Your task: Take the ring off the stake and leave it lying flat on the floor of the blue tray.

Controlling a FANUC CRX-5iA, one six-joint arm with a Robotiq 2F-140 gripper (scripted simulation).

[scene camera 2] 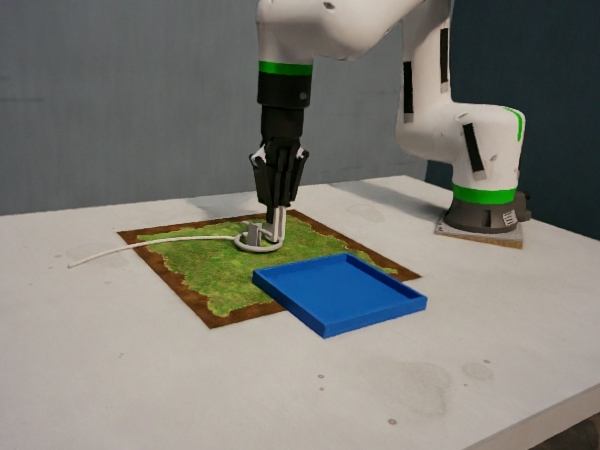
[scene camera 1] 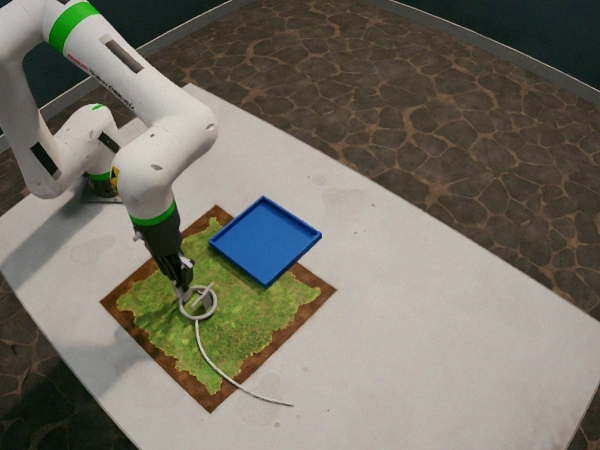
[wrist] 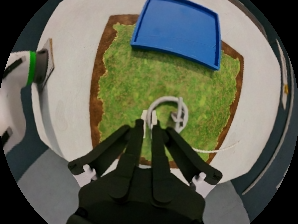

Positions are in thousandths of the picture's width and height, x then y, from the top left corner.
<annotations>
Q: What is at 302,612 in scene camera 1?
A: My gripper.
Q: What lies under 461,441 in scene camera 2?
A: My gripper.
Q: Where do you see a blue tray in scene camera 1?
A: At 442,534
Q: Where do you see a blue tray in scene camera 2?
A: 559,637
</annotations>
